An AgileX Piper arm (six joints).
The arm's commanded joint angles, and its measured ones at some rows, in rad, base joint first. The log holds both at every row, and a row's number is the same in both.
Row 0, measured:
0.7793 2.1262 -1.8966 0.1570 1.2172 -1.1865
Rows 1 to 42, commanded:
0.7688 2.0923 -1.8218 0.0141 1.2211 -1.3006
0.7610 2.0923 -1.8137 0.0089 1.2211 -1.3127
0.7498 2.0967 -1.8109 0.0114 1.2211 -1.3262
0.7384 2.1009 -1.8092 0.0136 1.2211 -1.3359
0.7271 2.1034 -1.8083 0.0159 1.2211 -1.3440
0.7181 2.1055 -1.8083 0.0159 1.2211 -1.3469
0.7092 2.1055 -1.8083 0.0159 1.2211 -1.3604
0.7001 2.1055 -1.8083 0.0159 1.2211 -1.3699
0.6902 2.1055 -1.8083 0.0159 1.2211 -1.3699
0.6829 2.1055 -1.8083 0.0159 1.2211 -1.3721
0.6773 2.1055 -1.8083 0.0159 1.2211 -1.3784
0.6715 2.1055 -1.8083 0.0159 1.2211 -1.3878
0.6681 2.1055 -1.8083 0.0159 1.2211 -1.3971
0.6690 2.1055 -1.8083 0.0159 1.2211 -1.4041
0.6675 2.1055 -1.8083 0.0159 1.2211 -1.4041
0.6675 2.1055 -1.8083 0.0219 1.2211 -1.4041
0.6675 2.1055 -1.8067 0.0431 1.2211 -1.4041
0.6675 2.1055 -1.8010 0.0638 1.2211 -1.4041
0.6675 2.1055 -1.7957 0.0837 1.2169 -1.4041
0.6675 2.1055 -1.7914 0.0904 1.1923 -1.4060
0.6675 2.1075 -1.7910 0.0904 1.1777 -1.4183
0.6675 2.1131 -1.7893 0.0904 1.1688 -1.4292
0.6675 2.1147 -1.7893 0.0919 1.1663 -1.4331
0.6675 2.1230 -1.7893 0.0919 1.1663 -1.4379
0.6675 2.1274 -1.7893 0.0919 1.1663 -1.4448
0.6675 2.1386 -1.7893 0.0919 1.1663 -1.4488
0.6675 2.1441 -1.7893 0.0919 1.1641 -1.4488
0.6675 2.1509 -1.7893 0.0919 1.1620 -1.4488
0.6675 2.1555 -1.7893 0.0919 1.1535 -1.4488
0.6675 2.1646 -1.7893 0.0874 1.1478 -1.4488
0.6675 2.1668 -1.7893 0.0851 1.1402 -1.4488
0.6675 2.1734 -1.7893 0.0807 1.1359 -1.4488
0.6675 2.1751 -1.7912 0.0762 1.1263 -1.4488
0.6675 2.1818 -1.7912 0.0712 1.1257 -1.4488
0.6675 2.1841 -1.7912 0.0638 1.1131 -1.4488
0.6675 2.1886 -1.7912 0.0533 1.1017 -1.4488
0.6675 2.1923 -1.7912 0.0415 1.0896 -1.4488
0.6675 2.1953 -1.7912 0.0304 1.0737 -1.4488
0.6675 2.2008 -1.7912 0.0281 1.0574 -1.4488
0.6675 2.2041 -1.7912 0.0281 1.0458 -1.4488
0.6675 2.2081 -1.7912 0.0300 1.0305 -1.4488
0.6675 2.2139 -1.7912 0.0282 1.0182 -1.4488
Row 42, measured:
0.6746 2.2019 -1.7932 0.0405 1.0680 -1.4379
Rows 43 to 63, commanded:
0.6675 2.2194 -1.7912 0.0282 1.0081 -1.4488
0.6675 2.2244 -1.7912 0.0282 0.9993 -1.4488
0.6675 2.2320 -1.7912 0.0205 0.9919 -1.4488
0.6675 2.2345 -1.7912 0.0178 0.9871 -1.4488
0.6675 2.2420 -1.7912 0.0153 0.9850 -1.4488
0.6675 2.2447 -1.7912 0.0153 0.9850 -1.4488
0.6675 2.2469 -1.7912 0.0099 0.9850 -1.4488
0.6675 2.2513 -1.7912 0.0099 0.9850 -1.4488
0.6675 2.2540 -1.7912 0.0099 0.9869 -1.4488
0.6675 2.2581 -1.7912 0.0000 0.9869 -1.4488
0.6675 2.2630 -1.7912 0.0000 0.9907 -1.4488
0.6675 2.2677 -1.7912 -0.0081 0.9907 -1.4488
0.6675 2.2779 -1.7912 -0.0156 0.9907 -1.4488
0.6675 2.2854 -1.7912 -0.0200 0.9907 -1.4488
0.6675 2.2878 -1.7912 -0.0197 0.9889 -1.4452
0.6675 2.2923 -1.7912 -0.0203 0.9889 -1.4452
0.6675 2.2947 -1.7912 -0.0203 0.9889 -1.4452
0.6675 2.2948 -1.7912 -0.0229 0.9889 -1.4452
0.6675 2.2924 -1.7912 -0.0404 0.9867 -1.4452
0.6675 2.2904 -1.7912 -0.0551 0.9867 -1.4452
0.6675 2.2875 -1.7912 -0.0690 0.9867 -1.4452
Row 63, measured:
0.6746 2.2945 -1.7932 -0.0221 0.9870 -1.4403
